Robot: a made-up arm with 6 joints.
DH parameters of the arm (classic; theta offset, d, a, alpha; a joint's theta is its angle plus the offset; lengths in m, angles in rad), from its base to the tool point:
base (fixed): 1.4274 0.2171 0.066 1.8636
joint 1: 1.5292 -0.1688 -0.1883 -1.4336
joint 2: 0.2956 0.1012 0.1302 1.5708
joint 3: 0 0.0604 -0.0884 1.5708
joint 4: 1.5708 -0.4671 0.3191 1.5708
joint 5: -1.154 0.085 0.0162 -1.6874
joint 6: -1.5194 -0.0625 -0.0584 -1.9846
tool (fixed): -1.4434 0.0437 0 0
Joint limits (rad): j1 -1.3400..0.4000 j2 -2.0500..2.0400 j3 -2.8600..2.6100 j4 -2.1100..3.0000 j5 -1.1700..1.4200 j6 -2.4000..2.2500
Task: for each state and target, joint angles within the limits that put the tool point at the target. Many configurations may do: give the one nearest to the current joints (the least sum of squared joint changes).
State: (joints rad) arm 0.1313 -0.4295 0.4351 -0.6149 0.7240 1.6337
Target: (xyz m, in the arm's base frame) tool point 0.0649 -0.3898 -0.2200
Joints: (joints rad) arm 0.2085 -0.1133 0.6276 -0.2102 0.9907 1.4455
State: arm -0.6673 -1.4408 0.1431 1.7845 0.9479 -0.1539
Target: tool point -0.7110 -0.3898 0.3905
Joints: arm -0.7813 -1.6966 0.6041 1.5307 1.0742 -0.5124
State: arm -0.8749 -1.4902 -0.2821 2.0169 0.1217 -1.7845
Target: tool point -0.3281 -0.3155 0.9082
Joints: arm -1.3400 -1.7484 0.1417 1.9112 0.5316 -1.6118
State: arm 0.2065 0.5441 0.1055 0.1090 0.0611 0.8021
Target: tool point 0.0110 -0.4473 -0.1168
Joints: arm 0.4000 0.2633 -0.0613 0.6946 0.0382 0.7702
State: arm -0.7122 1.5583 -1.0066 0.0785 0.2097 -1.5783
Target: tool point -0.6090 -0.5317 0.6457
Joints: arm -0.5675 2.0400 -0.6813 0.5125 0.2547 -1.4139
